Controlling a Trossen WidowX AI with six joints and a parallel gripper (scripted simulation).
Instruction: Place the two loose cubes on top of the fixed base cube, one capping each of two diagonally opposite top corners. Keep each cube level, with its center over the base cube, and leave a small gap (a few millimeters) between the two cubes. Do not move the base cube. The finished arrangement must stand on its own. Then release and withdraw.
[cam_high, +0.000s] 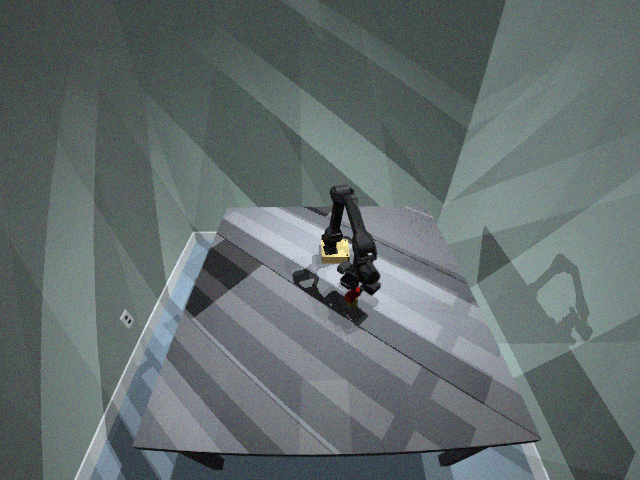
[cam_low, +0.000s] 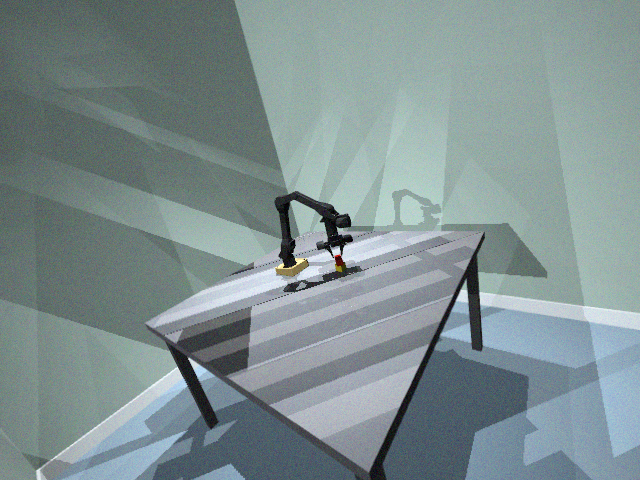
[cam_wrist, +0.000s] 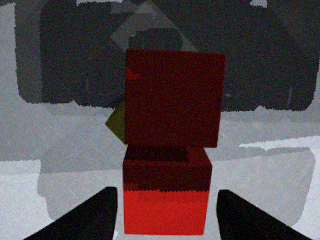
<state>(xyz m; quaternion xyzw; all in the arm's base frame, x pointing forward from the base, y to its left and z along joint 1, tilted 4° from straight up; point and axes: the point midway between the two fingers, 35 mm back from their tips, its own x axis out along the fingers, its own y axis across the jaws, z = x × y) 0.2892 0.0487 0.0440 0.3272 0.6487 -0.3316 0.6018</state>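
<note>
Right now my gripper tip is 10 mm short of the yellow base cube, 20 mm to the left of it and 50 mm above it.
</note>
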